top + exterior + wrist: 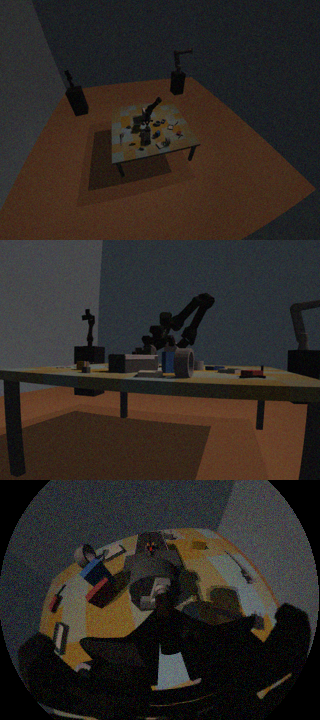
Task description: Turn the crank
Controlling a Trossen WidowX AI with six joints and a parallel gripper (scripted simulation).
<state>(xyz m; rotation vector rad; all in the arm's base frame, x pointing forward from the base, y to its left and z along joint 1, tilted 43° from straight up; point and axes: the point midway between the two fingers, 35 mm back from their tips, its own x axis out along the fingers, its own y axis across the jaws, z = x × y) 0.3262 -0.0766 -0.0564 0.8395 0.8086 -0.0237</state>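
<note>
Right now my gripper tip is 14 cm short of the red pointer, 4 cm to the left of it and 1 cm above it. From my gripper tip the other things lie so: blue block 17 cm ahead, 12 cm to the left, 5 cm below; then yellow block 21 cm ahead, 28 cm to the right, 7 cm below; then dark crank handle 2 cm behind, 1 cm to the left, 3 cm above.
</note>
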